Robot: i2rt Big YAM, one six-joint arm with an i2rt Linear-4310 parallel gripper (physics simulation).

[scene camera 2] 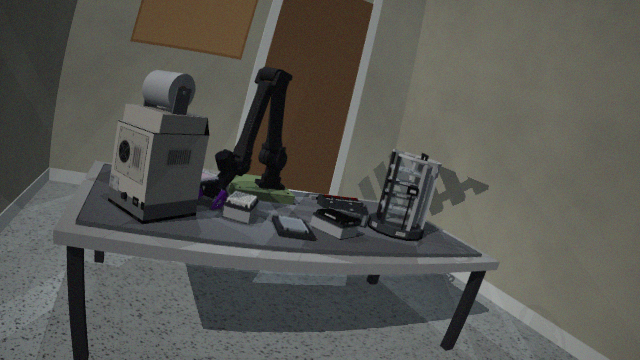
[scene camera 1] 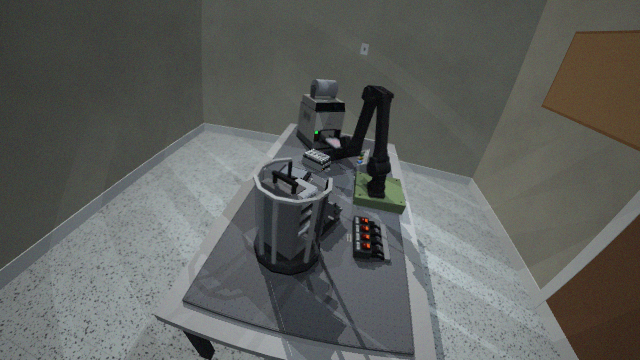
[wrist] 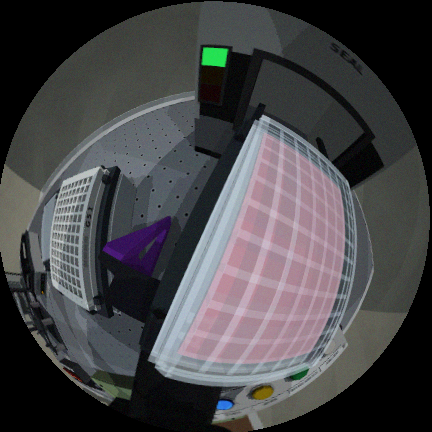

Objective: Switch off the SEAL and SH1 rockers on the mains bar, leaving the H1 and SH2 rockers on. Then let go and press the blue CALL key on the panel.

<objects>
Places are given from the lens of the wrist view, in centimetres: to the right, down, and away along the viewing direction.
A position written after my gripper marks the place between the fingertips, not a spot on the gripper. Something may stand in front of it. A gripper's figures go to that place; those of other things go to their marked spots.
my gripper (wrist: pixel 211 231): 0, 2, 13
sealer (wrist: pixel 239 62): 2, -12, 4
</objects>
